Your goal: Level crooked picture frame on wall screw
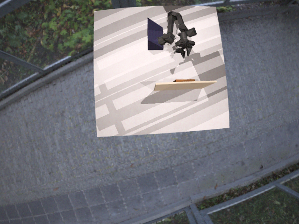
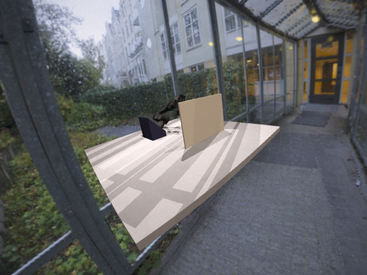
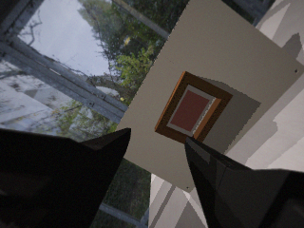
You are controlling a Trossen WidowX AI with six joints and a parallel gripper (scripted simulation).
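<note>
The picture frame lies 19 cm ahead of my gripper tip, 9 cm below it and 4 cm to the right of it. The rest, counted from my gripper tip: beige wall panel 20 cm ahead, 10 cm below, 4 cm to the right.
</note>
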